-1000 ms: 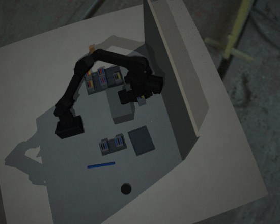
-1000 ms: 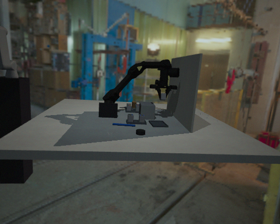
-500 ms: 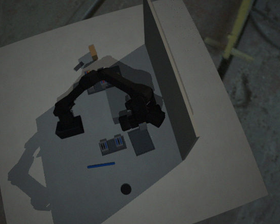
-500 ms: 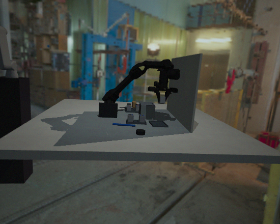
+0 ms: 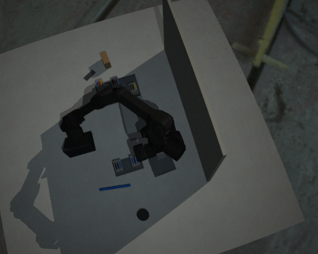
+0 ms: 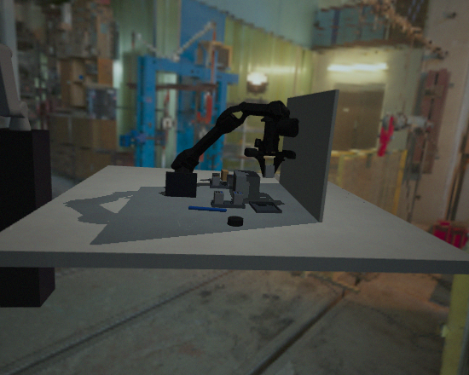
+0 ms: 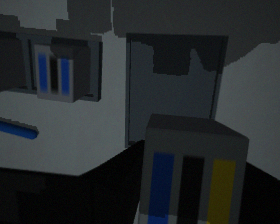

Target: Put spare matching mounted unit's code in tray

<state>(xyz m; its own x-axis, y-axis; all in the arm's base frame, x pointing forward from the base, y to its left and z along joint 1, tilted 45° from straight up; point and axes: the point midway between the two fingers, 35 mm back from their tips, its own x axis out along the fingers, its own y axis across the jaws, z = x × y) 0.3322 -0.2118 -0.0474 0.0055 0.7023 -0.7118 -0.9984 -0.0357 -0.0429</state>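
Right now the dark flat tray is 120 mm below my gripper tip. From my gripper tip the other things lie so: grey box (50 mm behind, 210 mm to the left, 80 mm below); grey spare (30 mm above); blue stick (230 mm behind, 60 mm to the right, 120 mm below).
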